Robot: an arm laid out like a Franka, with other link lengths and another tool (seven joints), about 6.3 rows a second.
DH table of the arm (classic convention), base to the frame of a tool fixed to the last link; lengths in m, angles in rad. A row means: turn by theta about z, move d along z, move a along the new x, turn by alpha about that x. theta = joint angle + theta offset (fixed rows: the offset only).
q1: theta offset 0, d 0.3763, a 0, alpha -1.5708
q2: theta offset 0, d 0, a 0, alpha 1.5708
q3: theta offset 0, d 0.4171, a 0.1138, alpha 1.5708
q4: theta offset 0, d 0, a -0.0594, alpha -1.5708
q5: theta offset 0, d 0.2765, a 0, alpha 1.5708
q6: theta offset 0, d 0, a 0.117, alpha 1.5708
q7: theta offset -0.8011, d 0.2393, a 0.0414, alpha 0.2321
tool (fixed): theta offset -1.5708, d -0.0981, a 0, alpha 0
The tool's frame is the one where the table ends.
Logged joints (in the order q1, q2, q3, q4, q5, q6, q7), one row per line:
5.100 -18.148 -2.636 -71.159 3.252 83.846 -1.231
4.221 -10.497 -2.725 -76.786 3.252 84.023 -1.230
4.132 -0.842 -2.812 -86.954 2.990 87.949 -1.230
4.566 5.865 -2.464 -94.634 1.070 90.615 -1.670
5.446 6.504 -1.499 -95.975 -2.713 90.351 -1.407
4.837 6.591 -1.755 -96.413 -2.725 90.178 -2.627
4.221 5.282 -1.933 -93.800 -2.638 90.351 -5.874
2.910 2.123 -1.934 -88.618 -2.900 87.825 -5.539
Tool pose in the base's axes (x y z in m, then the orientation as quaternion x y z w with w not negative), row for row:
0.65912 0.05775 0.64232 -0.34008 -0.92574 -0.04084 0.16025
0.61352 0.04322 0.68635 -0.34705 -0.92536 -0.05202 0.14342
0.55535 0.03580 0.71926 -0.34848 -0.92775 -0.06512 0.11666
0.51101 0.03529 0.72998 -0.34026 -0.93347 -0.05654 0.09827
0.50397 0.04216 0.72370 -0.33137 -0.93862 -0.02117 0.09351
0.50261 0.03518 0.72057 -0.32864 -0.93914 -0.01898 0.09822
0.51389 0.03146 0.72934 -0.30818 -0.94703 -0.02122 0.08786
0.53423 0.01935 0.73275 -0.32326 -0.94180 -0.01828 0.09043
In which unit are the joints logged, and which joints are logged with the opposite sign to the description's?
The joints are logged in degrees. Opposite sign: q2.
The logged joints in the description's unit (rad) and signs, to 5 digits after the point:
0.08901 0.31674 -0.04601 -1.24196 0.05676 1.46339 -0.02149
0.07367 0.18321 -0.04756 -1.34017 0.05676 1.46648 -0.02147
0.07212 0.01470 -0.04908 -1.51763 0.05219 1.53500 -0.02147
0.07969 -0.10236 -0.04300 -1.65167 0.01868 1.58153 -0.02915
0.09505 -0.11352 -0.02616 -1.67508 -0.04735 1.57692 -0.02456
0.08442 -0.11503 -0.03063 -1.68272 -0.04756 1.57390 -0.04585
0.07367 -0.09219 -0.03374 -1.63712 -0.04604 1.57692 -0.10252
0.05079 -0.03705 -0.03375 -1.54668 -0.05061 1.53284 -0.09667

